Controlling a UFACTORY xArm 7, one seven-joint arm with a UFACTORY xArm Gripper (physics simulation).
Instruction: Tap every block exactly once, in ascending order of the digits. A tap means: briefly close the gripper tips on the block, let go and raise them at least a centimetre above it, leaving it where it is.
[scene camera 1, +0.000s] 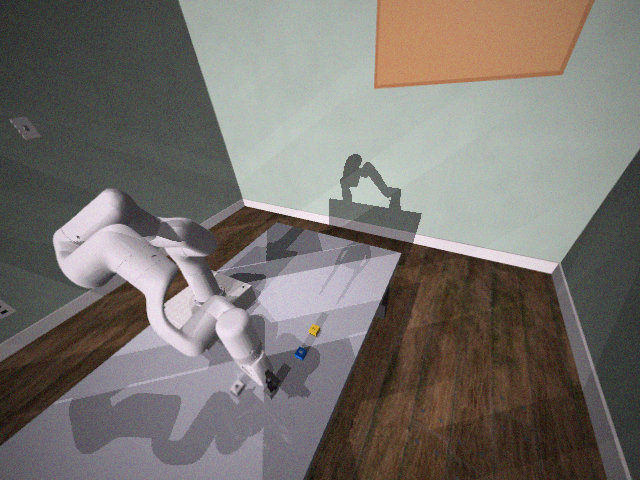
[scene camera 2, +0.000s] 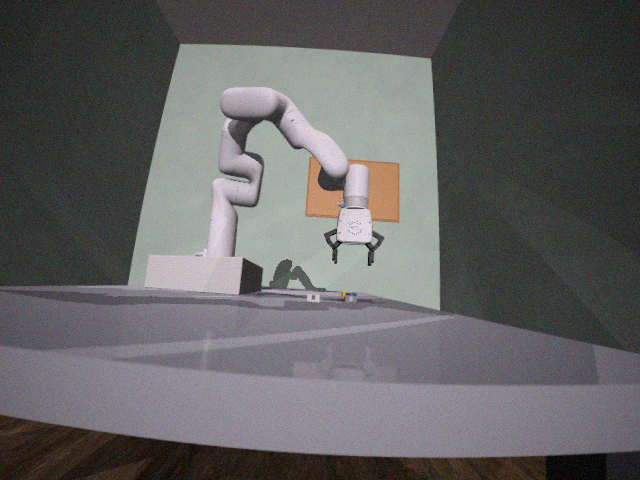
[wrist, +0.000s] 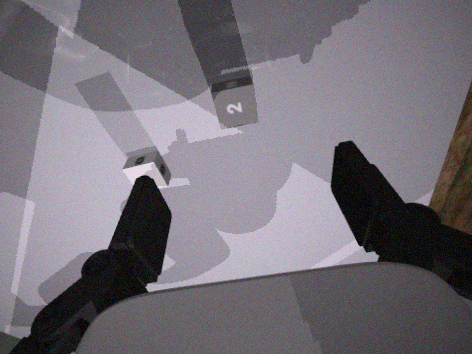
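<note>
My gripper is open and empty, high above the table. The grey block with a white 2 lies below the fingers; in scene camera 1 the gripper mostly hides it. The white block with a dark 0 stands to one side, partly behind a fingertip in the wrist view. The blue block and the yellow block stand farther off; their digits are too small to read. In scene camera 2 they show partly behind the grey block.
The blocks stand on the pale table, crossed by shadows of the arm. The arm's light base box stands on the table away from the blocks. The table's long edge and the wooden floor lie beyond the blocks.
</note>
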